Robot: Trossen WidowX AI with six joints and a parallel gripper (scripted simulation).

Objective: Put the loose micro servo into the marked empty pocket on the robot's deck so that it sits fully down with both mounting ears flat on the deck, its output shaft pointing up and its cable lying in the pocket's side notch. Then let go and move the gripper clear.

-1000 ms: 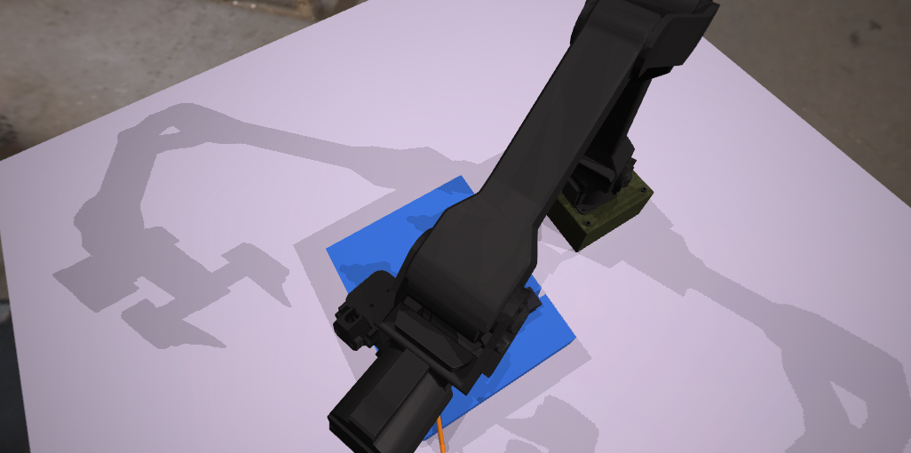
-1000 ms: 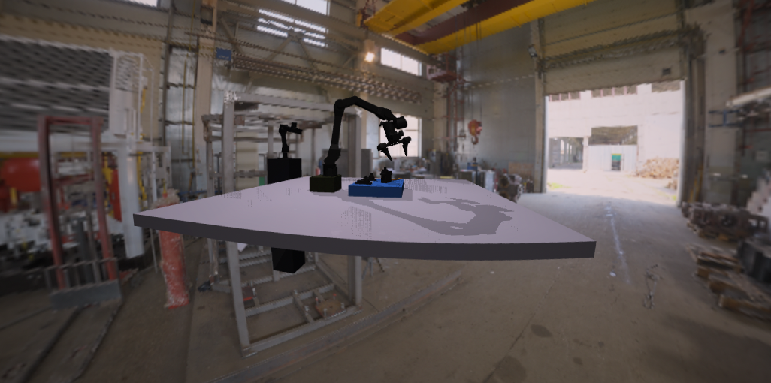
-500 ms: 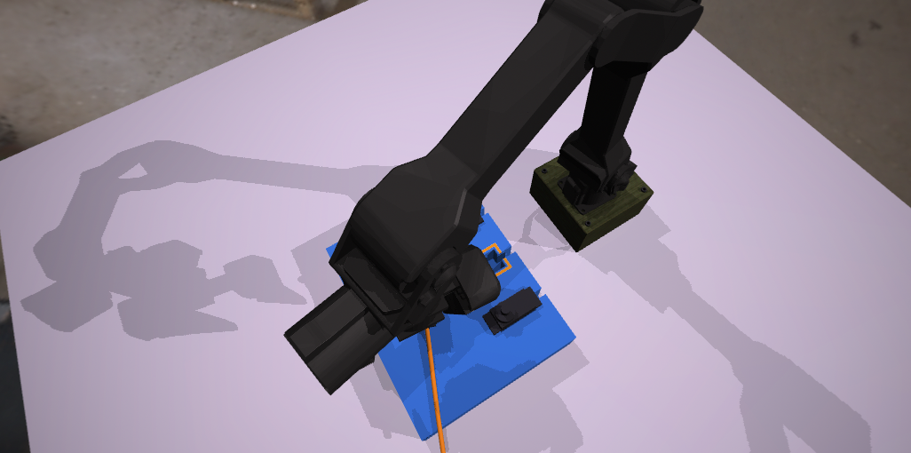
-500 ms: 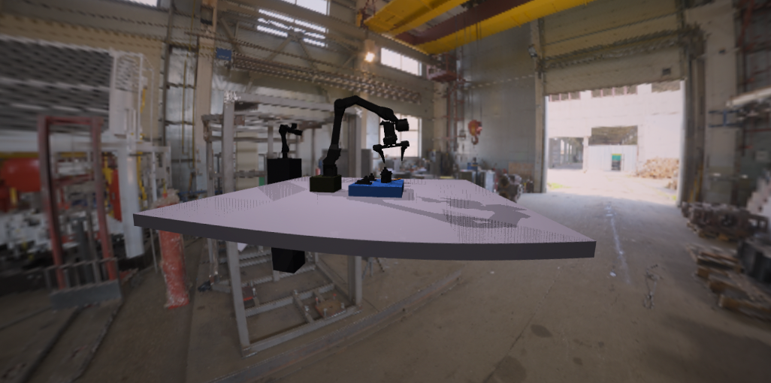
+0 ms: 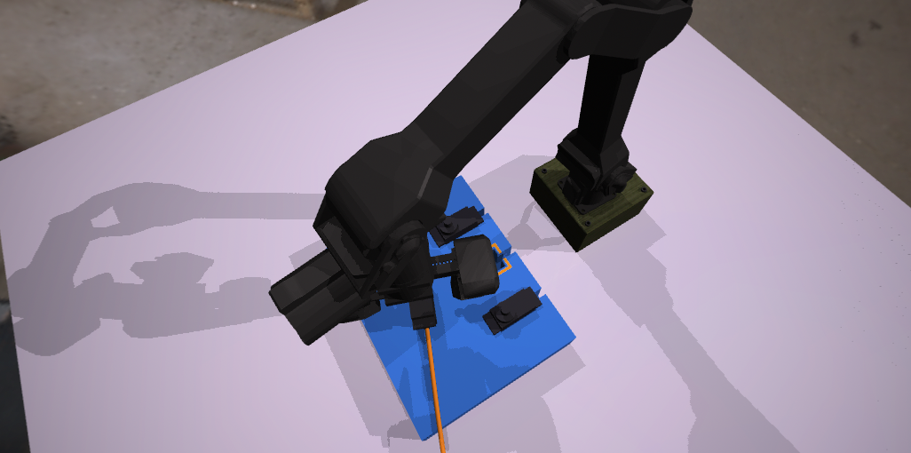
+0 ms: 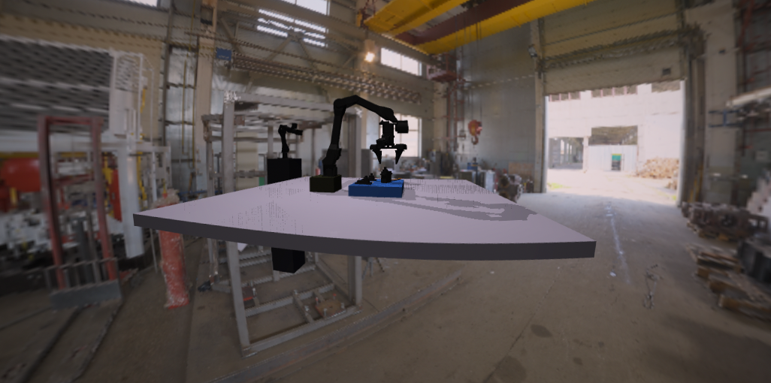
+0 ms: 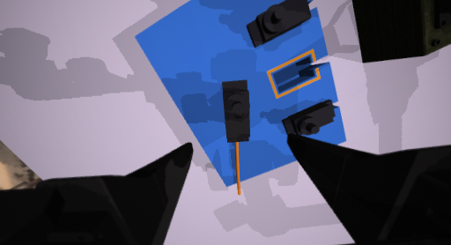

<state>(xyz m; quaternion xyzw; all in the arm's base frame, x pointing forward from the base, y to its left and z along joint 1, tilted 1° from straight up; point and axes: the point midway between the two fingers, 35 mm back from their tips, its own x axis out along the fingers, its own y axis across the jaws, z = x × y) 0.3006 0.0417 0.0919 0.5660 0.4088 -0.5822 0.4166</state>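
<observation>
My gripper tip is 12 cm above the blue deck and 2 cm to the left of it.
</observation>
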